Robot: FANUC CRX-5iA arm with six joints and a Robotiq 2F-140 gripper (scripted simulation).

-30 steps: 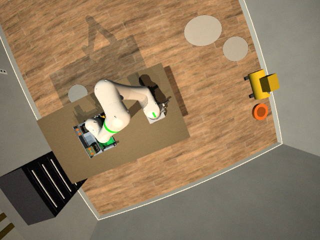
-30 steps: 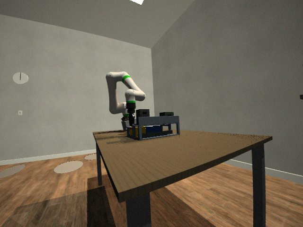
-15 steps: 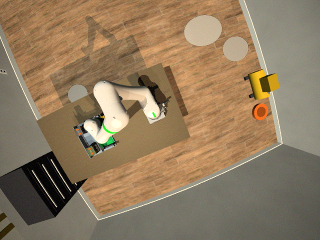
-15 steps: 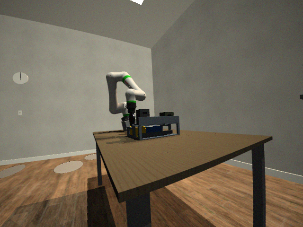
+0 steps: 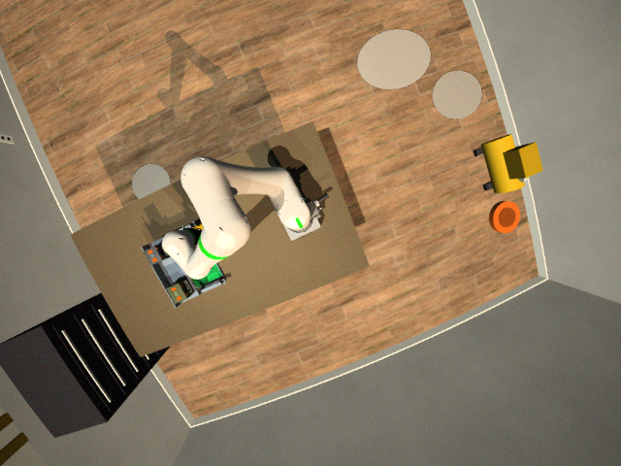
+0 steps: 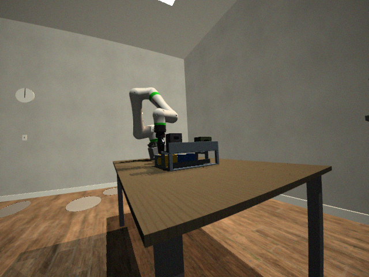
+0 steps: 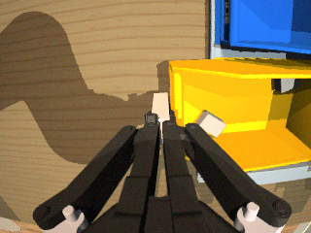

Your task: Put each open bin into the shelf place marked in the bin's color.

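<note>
The yellow bin is 100 mm ahead of my hand and 20 mm to the right of it. Also, from my hand: blue bin (170 mm ahead, 90 mm to the left, 10 mm below); blue mark (170 mm ahead, 90 mm to the left, 40 mm below); yellow mark (160 mm ahead, 20 mm to the right, 40 mm below).
</note>
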